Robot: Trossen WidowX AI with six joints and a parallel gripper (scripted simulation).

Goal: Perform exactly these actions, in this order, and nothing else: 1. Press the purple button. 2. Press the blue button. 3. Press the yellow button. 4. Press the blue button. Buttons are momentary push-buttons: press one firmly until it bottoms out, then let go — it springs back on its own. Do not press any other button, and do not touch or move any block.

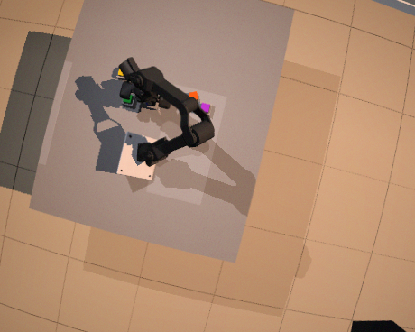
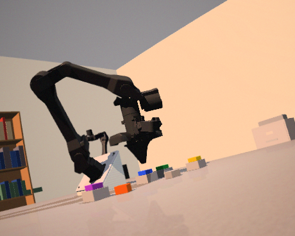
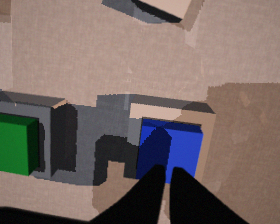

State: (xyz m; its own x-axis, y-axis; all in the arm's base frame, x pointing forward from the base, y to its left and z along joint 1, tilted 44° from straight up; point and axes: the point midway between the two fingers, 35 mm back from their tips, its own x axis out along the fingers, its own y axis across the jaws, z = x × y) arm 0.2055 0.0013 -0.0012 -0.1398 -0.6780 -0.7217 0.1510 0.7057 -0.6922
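Right now the blue button is 30 mm below my gripper tip. From my gripper tip the other things lie so: small grey block: 90 mm ahead, 50 mm below; green button: 90 mm to the left, 30 mm below; yellow button: 130 mm to the left, 110 mm ahead, 30 mm below.
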